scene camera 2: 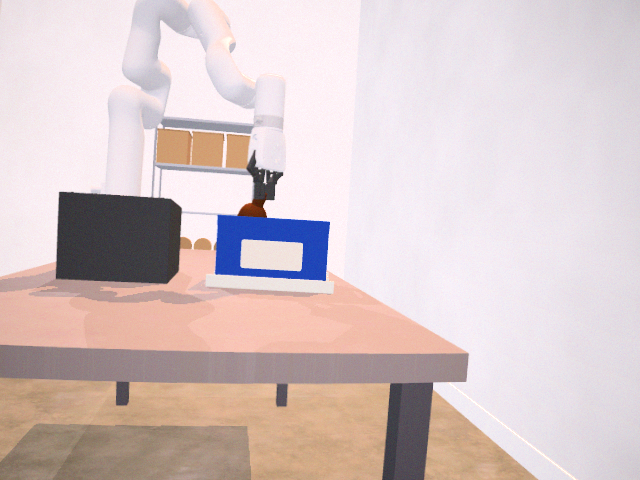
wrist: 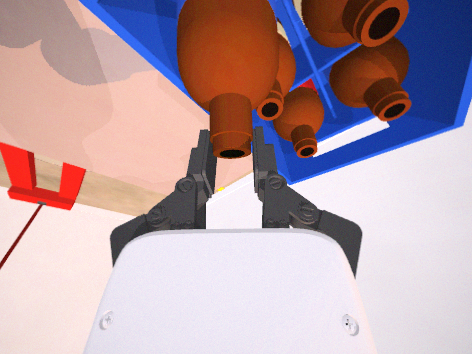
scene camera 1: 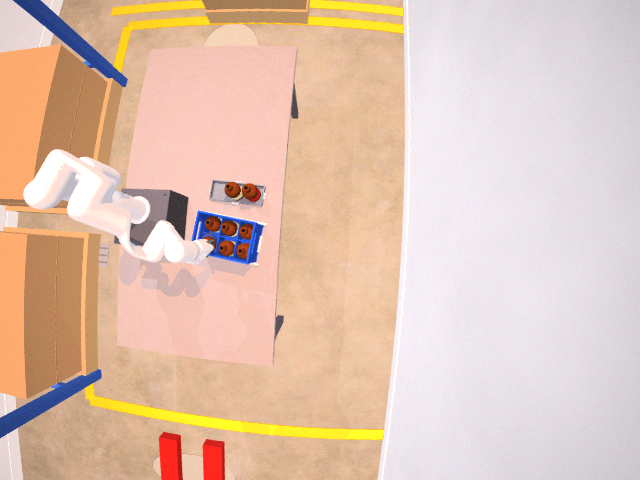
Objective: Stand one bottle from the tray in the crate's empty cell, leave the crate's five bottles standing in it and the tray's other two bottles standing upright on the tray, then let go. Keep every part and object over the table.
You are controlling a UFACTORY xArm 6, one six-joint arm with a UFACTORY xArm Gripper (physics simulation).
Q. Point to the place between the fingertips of my gripper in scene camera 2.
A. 264, 199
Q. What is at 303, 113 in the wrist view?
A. A red-labelled bottle.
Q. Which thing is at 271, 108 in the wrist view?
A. A cream-labelled bottle.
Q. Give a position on a blue-labelled bottle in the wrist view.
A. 228, 64
